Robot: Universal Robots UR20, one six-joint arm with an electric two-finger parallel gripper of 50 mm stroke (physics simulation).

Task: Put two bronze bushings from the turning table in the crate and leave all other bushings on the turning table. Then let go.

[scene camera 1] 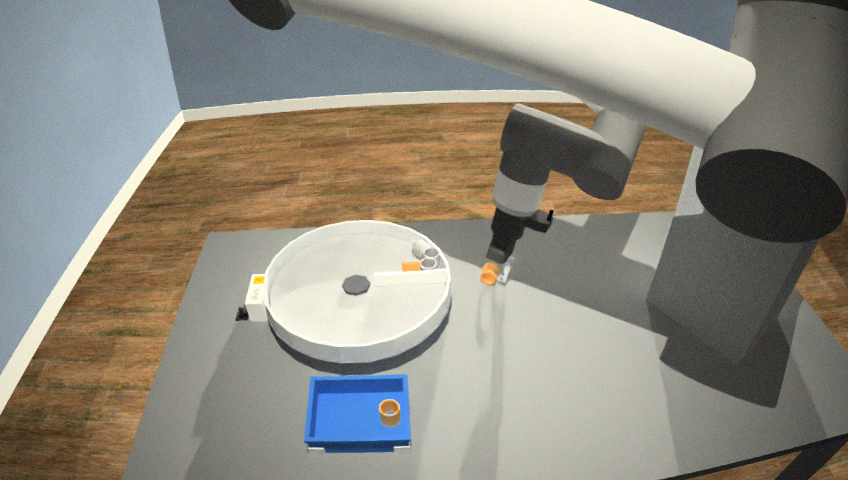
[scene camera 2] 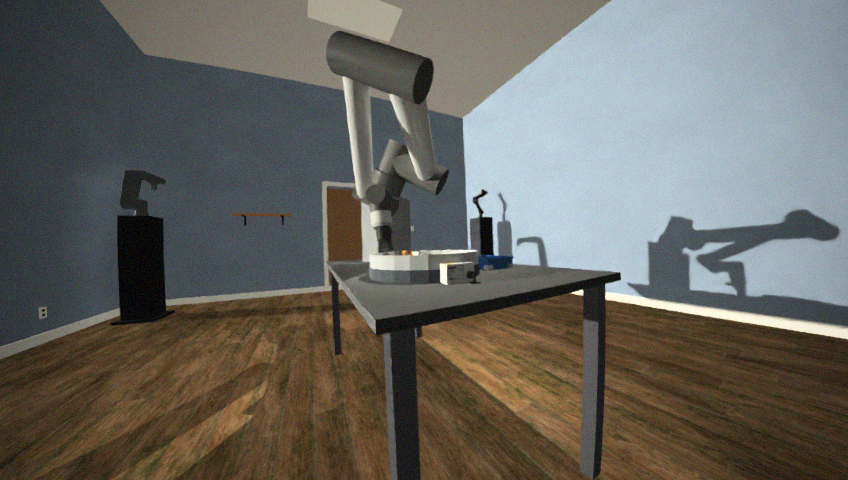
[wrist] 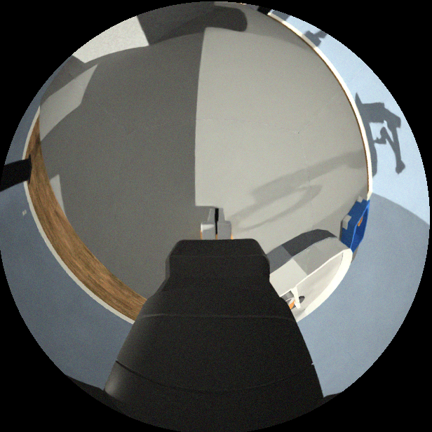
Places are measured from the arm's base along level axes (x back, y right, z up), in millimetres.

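Pixels of known places: gripper, between the fingertips: [scene camera 1: 502,280].
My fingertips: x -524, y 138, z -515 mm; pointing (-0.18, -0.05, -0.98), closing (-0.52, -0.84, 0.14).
Ahead of a thing's pixels: the offset from my fingertips to its middle. "spot": to the spot under its first point.
My gripper [scene camera 1: 502,274] [wrist: 216,226] is shut with its fingers pressed together, low over the grey table just right of the turning table [scene camera 1: 354,351] [wrist: 322,257]. A bronze bushing @[dy +19, dx -27, dz +6 mm] [scene camera 1: 488,273] lies on its side on the table right beside the fingers, on their left, outside them. In the wrist view only slivers of orange show next to the fingertips. On the turning table a bronze bushing @[dy -18, dx -218, dz +59 mm] [scene camera 1: 409,266] and two grey bushings @[dy +20, dx -169, dz +59 mm] [scene camera 1: 431,253] @[dy -17, dx -179, dz +59 mm] [scene camera 1: 427,263] sit against the white divider bar @[spot: dy -45, dx -223, dz +63 mm] [scene camera 1: 409,277]. The blue crate @[dy -371, dx -333, dz +12 mm] [scene camera 1: 331,417] [wrist: 354,229] holds one bronze bushing @[dy -370, dx -275, dz +11 mm] [scene camera 1: 389,410].
A small white control box @[spot: dy -69, dx -576, dz +46 mm] [scene camera 1: 255,295] [scene camera 2: 455,273] stands at the turning table's left side. The robot's base column [scene camera 1: 725,286] fills the table's right part. The crate lies near the table's front edge.
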